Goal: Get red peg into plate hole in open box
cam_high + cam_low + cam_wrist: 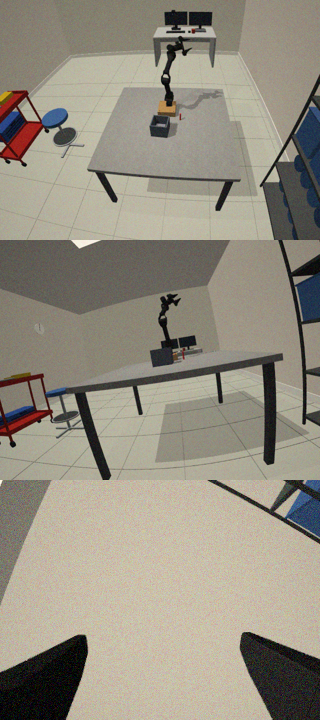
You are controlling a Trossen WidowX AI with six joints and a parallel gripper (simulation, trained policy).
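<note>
Right now my gripper tip is 680 mm above the red peg, 260 mm short of it and 120 mm to the left of it. Also, from my gripper tip: plate: 670 mm below, 420 mm ahead, 320 mm to the right.
</note>
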